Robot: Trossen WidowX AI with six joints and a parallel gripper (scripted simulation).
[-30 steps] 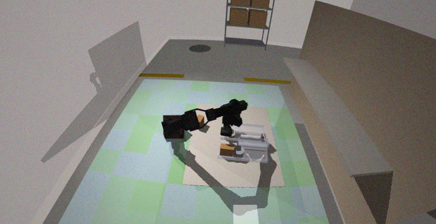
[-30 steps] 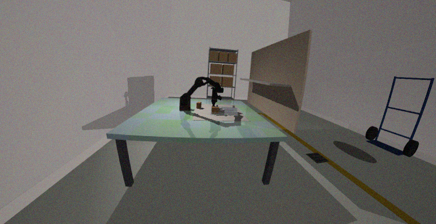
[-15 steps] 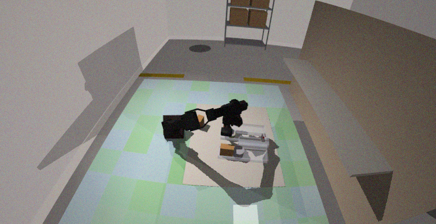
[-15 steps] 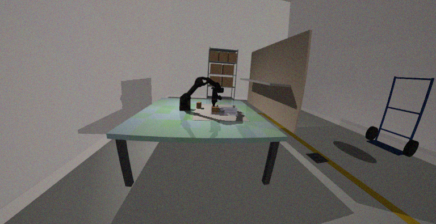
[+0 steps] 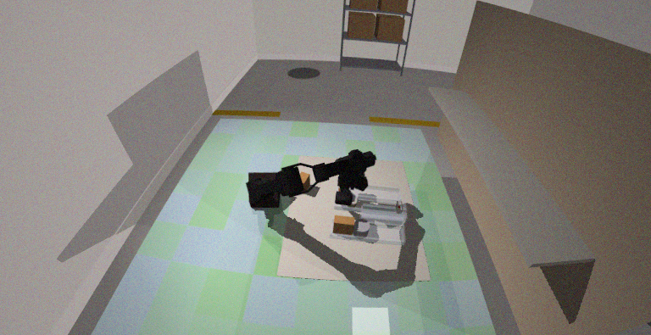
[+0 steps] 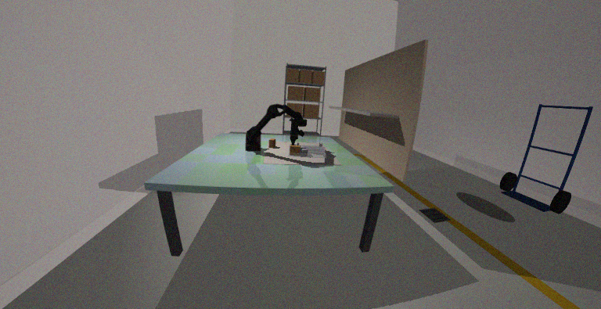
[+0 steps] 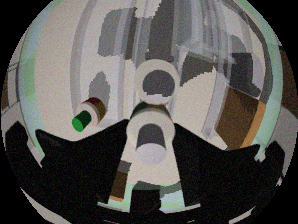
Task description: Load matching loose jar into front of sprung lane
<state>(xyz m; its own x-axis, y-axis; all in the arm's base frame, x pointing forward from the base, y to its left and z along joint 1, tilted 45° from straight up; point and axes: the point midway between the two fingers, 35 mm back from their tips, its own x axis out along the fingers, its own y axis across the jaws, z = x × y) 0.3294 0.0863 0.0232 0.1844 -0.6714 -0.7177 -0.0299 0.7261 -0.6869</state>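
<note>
Right now my gripper tip is 20 mm short of the brown box, 130 mm to the left of it and 10 mm above it. Round my gripper tip: clear lane rack (140 mm ahead, 20 mm to the right, 30 mm below); then grey can (80 mm ahead, 130 mm to the right, 20 mm below); then red part (230 mm ahead, 30 mm to the right, 20 mm above).
</note>
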